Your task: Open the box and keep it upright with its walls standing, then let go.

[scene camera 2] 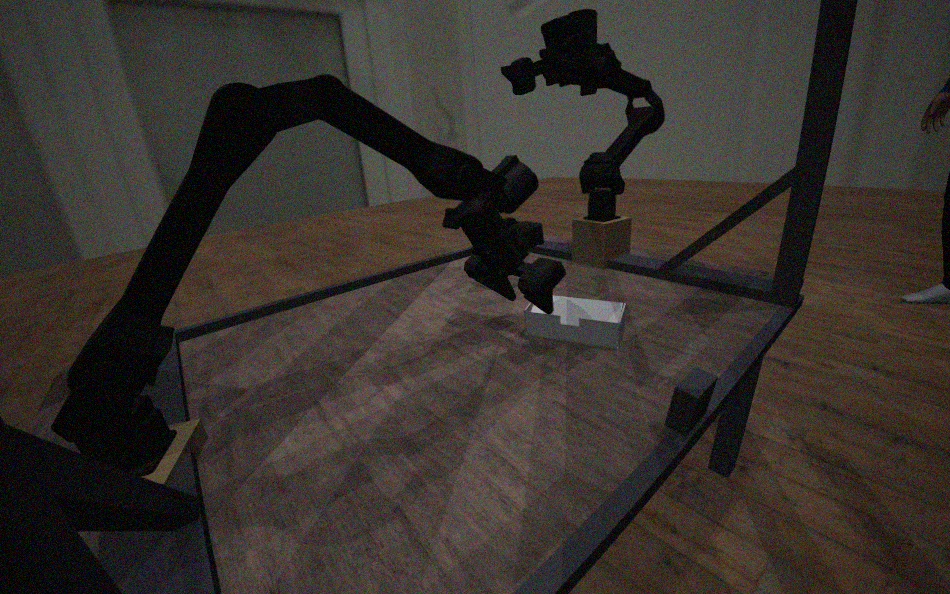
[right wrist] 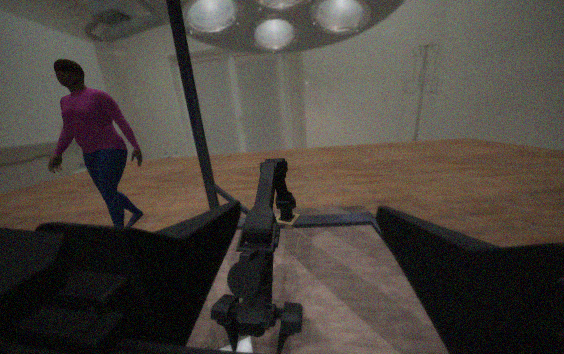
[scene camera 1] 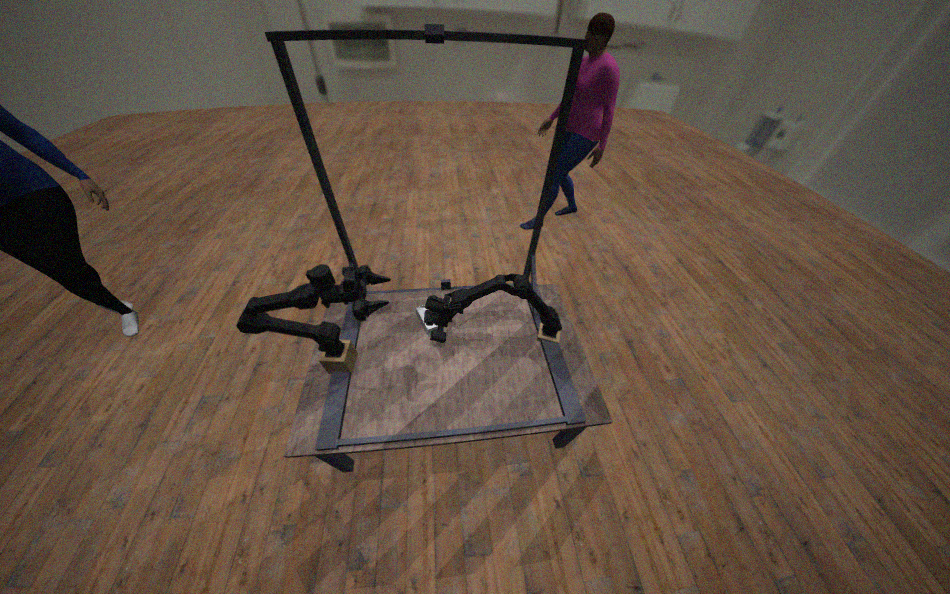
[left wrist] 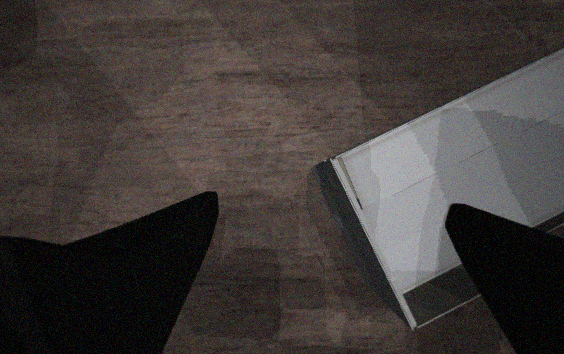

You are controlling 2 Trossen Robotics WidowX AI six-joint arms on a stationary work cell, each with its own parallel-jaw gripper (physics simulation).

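Frame: origin at the left arm's base, x down, y ahead, z right, level; metres.
Where they show: left gripper, between the fingertips: (scene camera 2: 531,305) (scene camera 1: 431,331) (left wrist: 330,208); right gripper, between the fingertips: (scene camera 2: 519,62) (right wrist: 308,210) (scene camera 1: 389,290); left arm's base, origin of its link: (scene camera 2: 133,457) (right wrist: 286,217) (scene camera 1: 549,331); right arm's base, origin of its link: (scene camera 2: 601,218) (scene camera 1: 335,350).
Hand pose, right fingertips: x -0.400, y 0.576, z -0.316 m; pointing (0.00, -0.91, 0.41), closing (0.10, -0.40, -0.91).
Observation:
Each offset is from my right fingertips to the top centre of the thing. Level surfaces: height alone.
The white box @(dx +0.377, dy -0.009, dz +0.205 m) (scene camera 1: 423,317) (scene camera 2: 588,330) (left wrist: 390,215) (right wrist: 244,345) sits upright on the table. In the left wrist view a pale surface spans most of its outline, with a dark strip along the lower long edge; whether this is a lid or the inside I cannot tell. My left gripper (scene camera 1: 434,322) (scene camera 2: 532,305) (left wrist: 330,208) (right wrist: 257,346) is open and low at the box's end. One finger overlaps the box in view, the other is beyond its short side; contact is unclear. My right gripper (scene camera 1: 387,291) (scene camera 2: 510,73) (right wrist: 308,210) is open, raised well away from the box.
The table @(dx +0.427 m) (scene camera 1: 455,392) (scene camera 2: 315,434) has a dark frame edge (scene camera 2: 634,476). A small dark block @(dx +0.370, dy -0.010, dz +0.444 m) (scene camera 1: 445,284) (scene camera 2: 690,400) sits on that edge. Tall posts (scene camera 1: 308,140) (scene camera 2: 816,140) stand beyond. A person in pink (scene camera 1: 591,98) (right wrist: 92,120) walks behind; another person (scene camera 1: 35,210) is at the left.

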